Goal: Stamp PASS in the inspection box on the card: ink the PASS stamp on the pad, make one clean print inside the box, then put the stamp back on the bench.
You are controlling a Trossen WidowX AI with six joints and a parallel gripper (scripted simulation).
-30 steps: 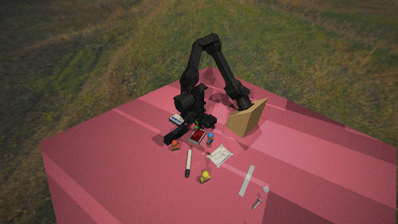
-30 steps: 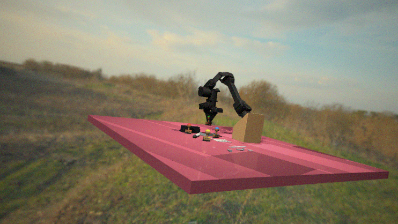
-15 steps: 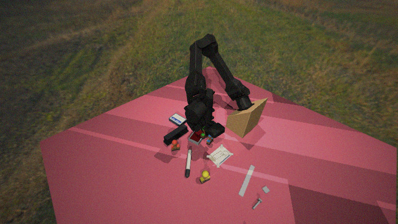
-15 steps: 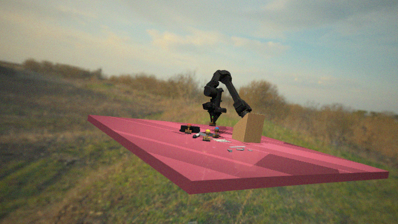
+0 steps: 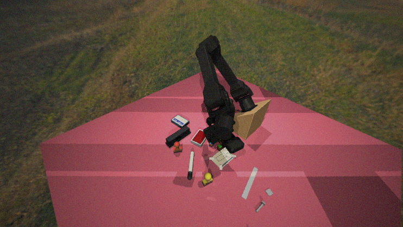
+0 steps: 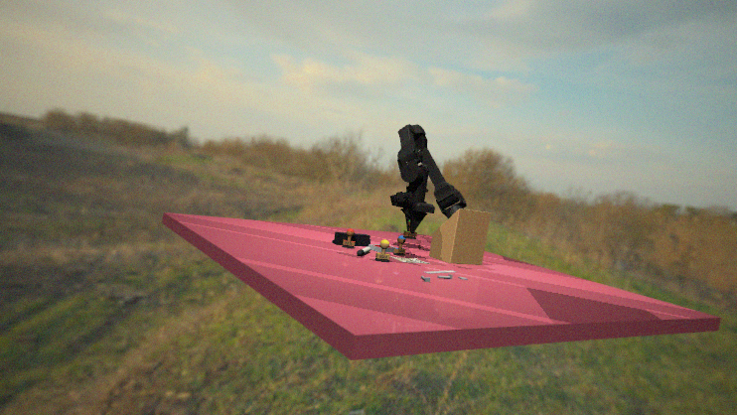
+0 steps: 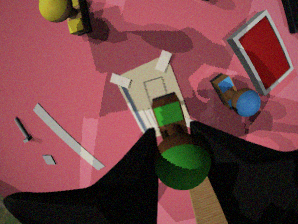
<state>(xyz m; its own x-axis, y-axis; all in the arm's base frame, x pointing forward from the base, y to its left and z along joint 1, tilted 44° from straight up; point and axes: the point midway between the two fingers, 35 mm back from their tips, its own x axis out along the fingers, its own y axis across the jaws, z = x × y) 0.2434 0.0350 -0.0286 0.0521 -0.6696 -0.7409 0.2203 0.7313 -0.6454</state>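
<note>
My gripper tip is 9 cm above the cream card, 1 cm to the right of it and 1 cm past it. The rest, counted from my gripper tip: blue stamp 8 cm to the right, 7 cm below, 2 cm behind; then green-knobbed stamp right at my gripper tip; then yellow-knobbed stamp 13 cm ahead, 7 cm below, 5 cm to the left.
</note>
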